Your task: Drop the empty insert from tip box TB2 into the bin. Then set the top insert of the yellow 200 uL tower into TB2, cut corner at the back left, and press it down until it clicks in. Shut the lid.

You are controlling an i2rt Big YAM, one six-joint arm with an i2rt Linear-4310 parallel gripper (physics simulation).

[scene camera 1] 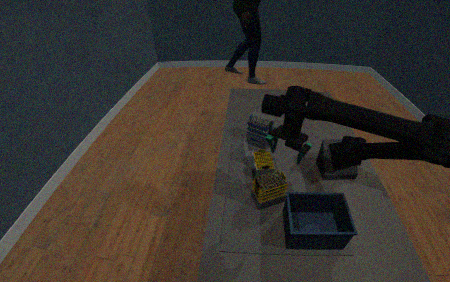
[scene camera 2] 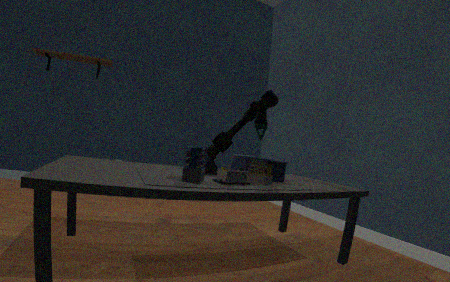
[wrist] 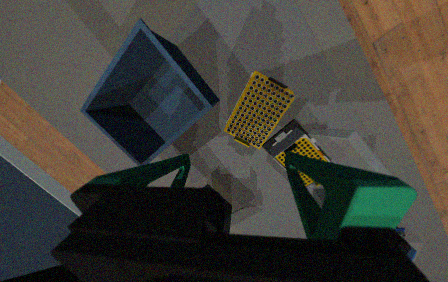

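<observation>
The tip box TB2 (scene camera 2: 236, 176) (wrist: 287, 136) stands beside the yellow tower, its clear lid (wrist: 349, 134) open. A yellow perforated insert (scene camera 1: 263, 160) (wrist: 312, 151) sits in it; whether it is fully seated cannot be told. The yellow 200 uL tower (scene camera 1: 270, 187) (scene camera 2: 260, 169) (wrist: 259, 110) is a stack of several yellow inserts on a grey base. The dark blue open bin (scene camera 1: 320, 242) (scene camera 2: 280, 171) (wrist: 177, 62) stands near the tower; no insert shows inside. My gripper (scene camera 1: 286, 153) (scene camera 2: 260, 136) (wrist: 234, 158) is open and empty, high above the table; its right finger partly covers TB2 in the wrist view.
A blue-and-grey tower (scene camera 1: 260, 130) (scene camera 2: 194, 165) stands on the far side of TB2. A dark block (scene camera 1: 345, 173) lies beneath the arm in scene camera 1. A person (scene camera 1: 251, 40) is beyond the table. A wooden shelf (scene camera 2: 72, 56) hangs on the wall.
</observation>
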